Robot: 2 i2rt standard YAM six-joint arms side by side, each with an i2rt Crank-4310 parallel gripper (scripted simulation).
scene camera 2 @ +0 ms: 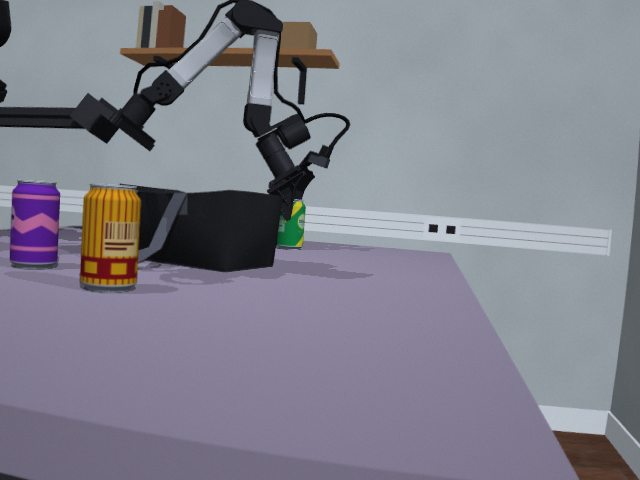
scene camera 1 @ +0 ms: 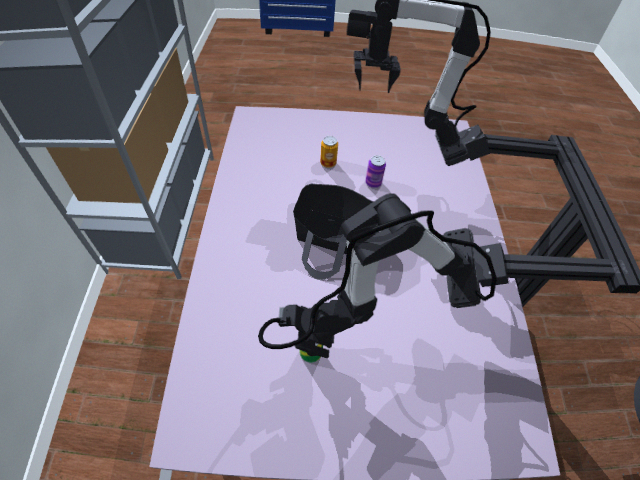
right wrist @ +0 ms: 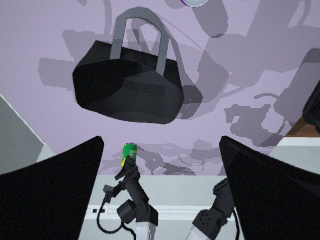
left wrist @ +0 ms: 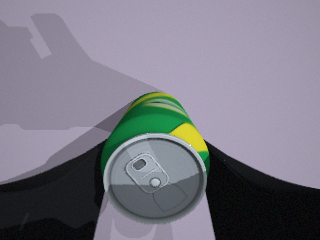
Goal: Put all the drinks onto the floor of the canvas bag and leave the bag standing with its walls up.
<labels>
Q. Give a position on a black canvas bag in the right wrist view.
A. At 121, 103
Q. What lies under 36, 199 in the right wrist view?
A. The right gripper.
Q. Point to a black canvas bag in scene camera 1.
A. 338, 201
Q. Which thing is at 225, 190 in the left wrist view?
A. The left gripper.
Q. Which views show the right gripper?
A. Scene camera 1 and the right wrist view only.
</labels>
